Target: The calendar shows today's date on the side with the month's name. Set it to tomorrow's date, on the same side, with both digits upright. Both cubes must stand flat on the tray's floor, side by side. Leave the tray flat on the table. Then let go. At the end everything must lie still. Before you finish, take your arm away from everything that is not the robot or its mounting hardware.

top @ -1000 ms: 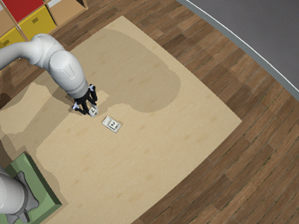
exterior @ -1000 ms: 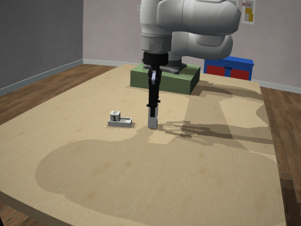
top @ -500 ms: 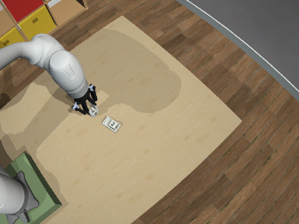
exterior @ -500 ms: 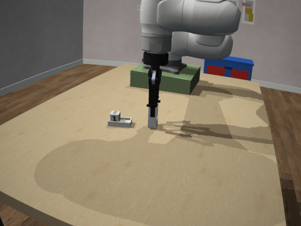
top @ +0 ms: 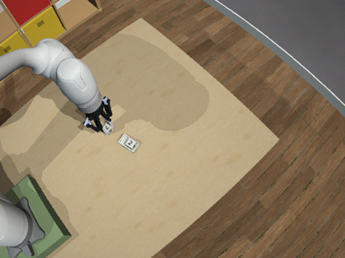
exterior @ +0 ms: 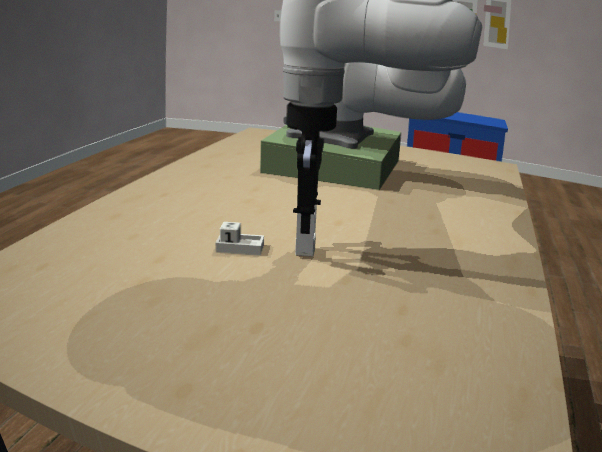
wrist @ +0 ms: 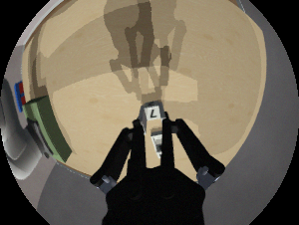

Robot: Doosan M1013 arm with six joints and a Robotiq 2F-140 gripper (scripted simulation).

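The grey tray is 30 mm ahead of my hand, 100 mm to the right of it and 30 mm below it.
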